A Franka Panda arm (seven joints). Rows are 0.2 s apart.
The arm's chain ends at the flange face. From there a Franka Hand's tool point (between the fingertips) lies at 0.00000 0.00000 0.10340 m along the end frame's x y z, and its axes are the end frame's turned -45 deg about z.
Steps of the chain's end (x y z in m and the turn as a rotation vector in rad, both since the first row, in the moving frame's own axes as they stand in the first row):
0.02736 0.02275 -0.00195 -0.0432 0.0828 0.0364
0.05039 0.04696 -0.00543 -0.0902 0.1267 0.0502
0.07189 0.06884 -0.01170 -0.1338 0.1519 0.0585
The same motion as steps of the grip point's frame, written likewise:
0.00598 0.04468 -0.00240 -0.0891 0.0280 0.0364
0.00469 0.08469 -0.00668 -0.1534 0.0258 0.0502
0.00286 0.12028 -0.01381 -0.2020 0.0128 0.0585

